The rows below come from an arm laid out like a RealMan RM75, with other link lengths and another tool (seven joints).
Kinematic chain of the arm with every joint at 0, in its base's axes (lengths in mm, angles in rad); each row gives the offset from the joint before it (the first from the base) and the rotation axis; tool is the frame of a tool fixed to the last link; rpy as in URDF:
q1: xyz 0 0 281.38 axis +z
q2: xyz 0 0 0 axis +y
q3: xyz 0 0 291.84 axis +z
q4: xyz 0 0 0 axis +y
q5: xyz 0 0 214.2 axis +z
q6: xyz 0 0 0 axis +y
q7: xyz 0 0 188.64 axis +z
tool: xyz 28 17 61 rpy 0 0.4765 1.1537
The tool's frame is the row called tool.
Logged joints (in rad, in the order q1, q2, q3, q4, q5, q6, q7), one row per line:
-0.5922 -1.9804 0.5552 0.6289 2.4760 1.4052 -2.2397
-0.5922 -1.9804 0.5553 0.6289 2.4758 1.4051 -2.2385
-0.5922 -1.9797 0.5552 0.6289 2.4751 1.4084 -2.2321
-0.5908 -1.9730 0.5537 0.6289 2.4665 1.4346 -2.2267
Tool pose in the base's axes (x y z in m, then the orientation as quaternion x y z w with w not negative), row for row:
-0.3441 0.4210 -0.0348 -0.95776 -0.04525 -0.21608 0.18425
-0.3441 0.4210 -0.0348 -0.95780 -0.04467 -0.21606 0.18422
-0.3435 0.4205 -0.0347 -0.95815 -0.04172 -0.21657 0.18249
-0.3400 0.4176 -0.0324 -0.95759 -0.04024 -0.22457 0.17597
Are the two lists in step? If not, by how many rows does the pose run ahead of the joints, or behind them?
They are in step.
